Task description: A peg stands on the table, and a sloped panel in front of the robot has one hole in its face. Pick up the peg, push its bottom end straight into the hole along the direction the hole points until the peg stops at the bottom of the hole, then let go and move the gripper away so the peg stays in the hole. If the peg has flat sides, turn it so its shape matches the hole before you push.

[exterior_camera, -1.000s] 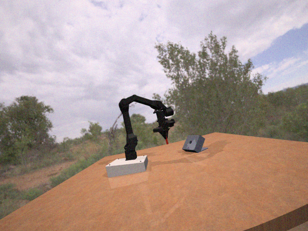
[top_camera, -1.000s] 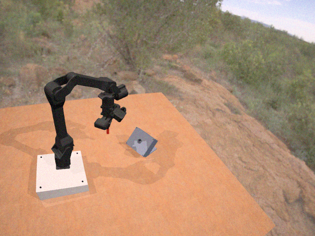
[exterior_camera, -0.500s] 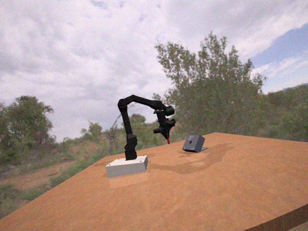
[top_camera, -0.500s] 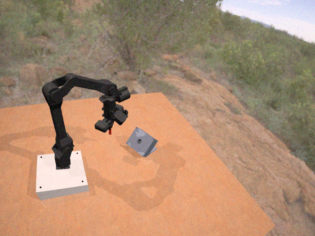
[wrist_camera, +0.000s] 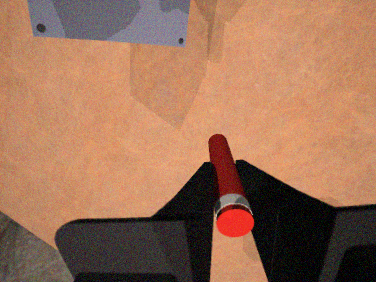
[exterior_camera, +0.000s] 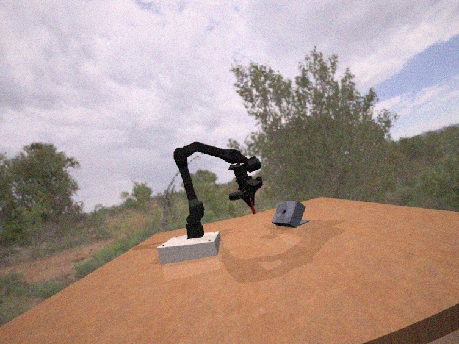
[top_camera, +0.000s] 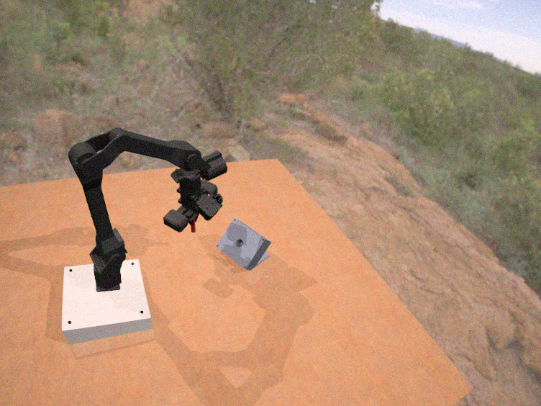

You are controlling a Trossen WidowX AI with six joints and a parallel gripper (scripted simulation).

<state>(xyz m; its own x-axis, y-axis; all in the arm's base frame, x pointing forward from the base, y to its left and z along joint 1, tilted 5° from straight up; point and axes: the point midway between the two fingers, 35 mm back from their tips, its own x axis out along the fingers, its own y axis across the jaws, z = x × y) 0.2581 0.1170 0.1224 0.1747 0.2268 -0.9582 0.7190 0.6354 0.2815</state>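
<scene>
Right now my gripper tip is 150 mm short of the grey sloped panel, 70 mm above it and 50 mm to the left of it. The rest, counted from my gripper tip: round red peg: 20 mm above.
</scene>
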